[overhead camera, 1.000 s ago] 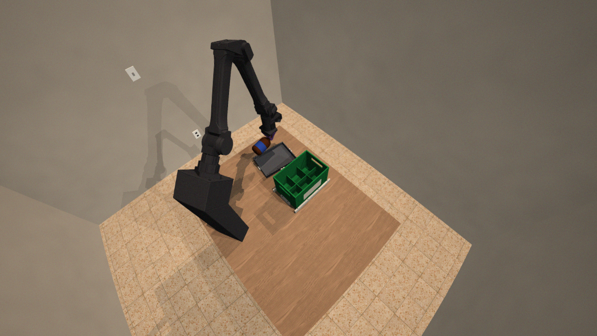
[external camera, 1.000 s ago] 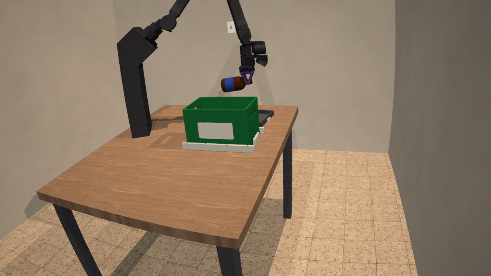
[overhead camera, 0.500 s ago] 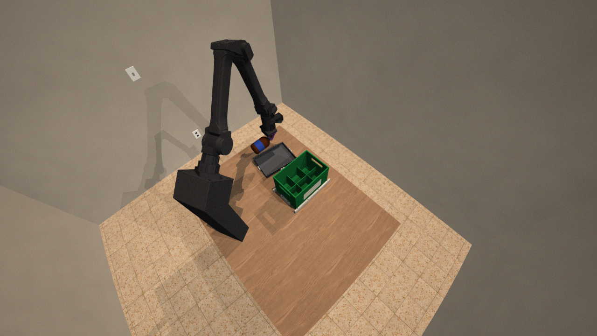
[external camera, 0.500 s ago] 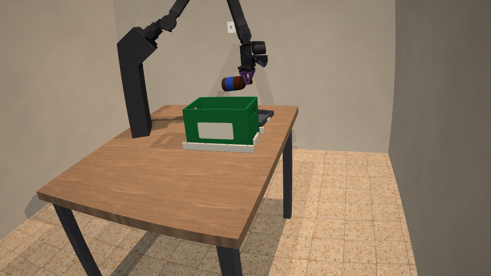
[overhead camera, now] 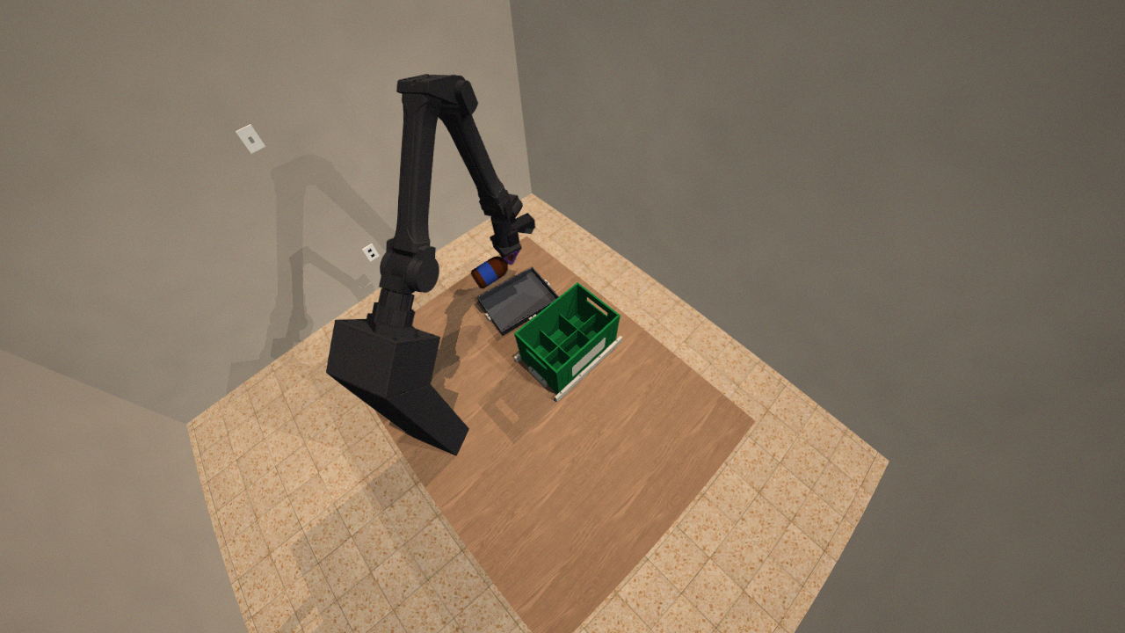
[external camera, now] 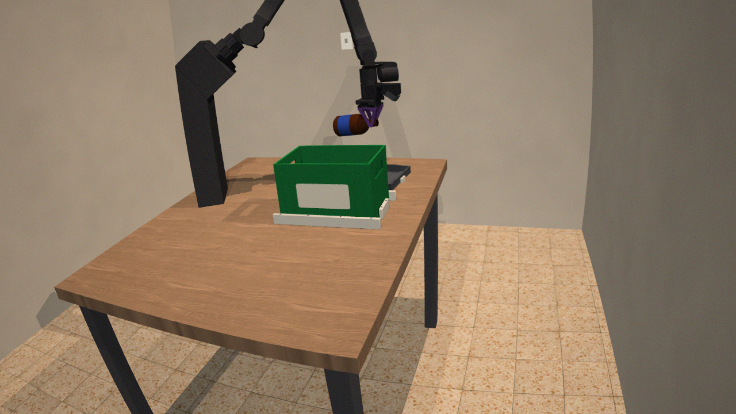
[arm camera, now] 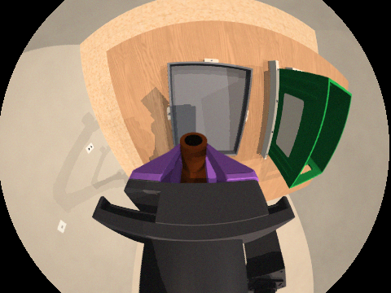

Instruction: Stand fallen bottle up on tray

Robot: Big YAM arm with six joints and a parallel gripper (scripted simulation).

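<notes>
My hand is 5 cm past the brown bottle and 2 cm to the left of it. From my hand the other things lie so: green crate (12 cm ahead, 30 cm to the right, 10 cm below); then tray (4 cm to the right, 17 cm below).
</notes>
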